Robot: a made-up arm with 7 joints.
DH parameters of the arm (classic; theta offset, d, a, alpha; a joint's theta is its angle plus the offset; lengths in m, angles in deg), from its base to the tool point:
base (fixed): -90 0.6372 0.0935 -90
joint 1: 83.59 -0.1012 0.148 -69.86
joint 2: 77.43 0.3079 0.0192 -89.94
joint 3: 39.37 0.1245 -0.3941 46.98
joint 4: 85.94 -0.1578 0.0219 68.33
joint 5: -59.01 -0.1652 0.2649 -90
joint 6: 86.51 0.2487 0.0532 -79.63
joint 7: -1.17 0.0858 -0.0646 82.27
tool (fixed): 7.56 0.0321 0 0
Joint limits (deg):
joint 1: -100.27..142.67
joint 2: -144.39..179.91
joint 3: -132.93..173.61
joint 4: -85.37..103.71
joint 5: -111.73..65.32
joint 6: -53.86..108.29
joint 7: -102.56..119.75
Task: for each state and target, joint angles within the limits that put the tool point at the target. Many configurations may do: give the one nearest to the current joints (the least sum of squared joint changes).
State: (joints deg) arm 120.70 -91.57 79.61 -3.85 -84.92 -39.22 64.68
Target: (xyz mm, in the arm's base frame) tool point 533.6 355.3 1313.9
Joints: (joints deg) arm 85.40 -75.88 103.60 1.49 -98.77 -33.69 56.74
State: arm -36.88 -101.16 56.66 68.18 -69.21 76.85 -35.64
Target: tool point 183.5 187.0 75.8
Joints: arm -75.79 -103.11 61.27 66.59 -93.79 77.65 -42.10
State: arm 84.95 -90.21 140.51 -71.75 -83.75 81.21 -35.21
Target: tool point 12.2 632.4 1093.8
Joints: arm 98.46 -46.67 163.18 -72.06 -85.98 74.39 -42.79
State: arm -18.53 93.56 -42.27 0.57 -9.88 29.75 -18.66
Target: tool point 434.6 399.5 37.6
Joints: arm 23.60 87.13 2.03 19.86 9.86 24.94 -16.60
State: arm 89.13 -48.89 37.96 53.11 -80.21 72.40 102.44
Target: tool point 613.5 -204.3 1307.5
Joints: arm 101.05 -28.56 42.55 65.08 -56.61 57.76 97.77
